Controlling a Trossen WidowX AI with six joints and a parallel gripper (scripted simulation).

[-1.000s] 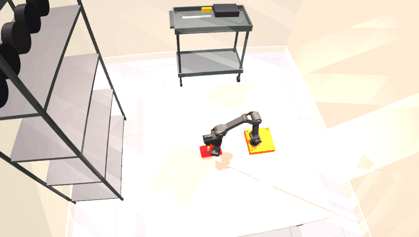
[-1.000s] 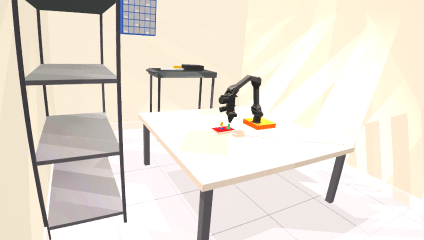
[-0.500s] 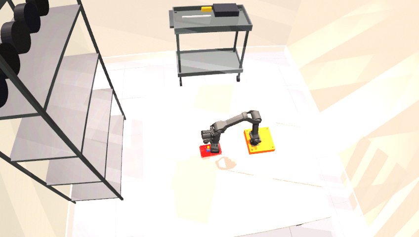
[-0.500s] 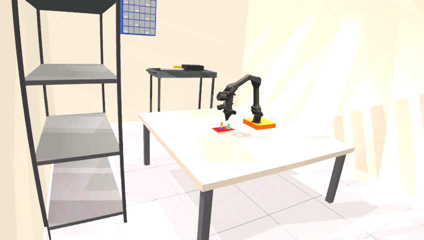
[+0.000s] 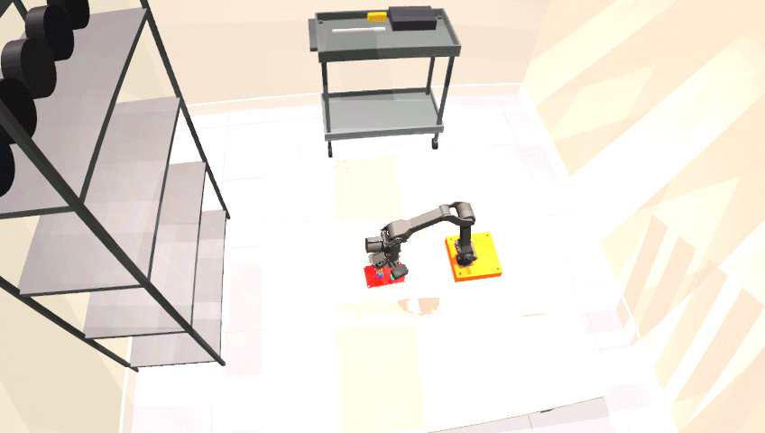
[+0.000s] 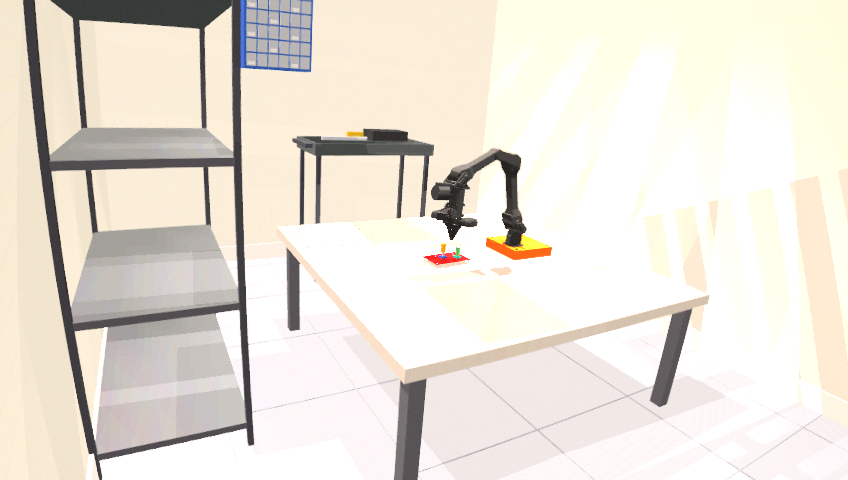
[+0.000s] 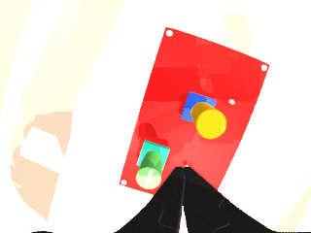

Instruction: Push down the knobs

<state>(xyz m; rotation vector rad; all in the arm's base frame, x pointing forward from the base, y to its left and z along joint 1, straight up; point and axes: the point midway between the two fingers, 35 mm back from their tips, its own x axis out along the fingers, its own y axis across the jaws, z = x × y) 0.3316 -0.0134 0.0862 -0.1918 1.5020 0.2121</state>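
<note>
Right now the orange knob is 30 mm below my gripper tip, 30 mm ahead of it and 10 mm to the right of it. From my gripper tip the other things lie so: green knob: 40 mm below, 30 mm behind, 20 mm to the left.
</note>
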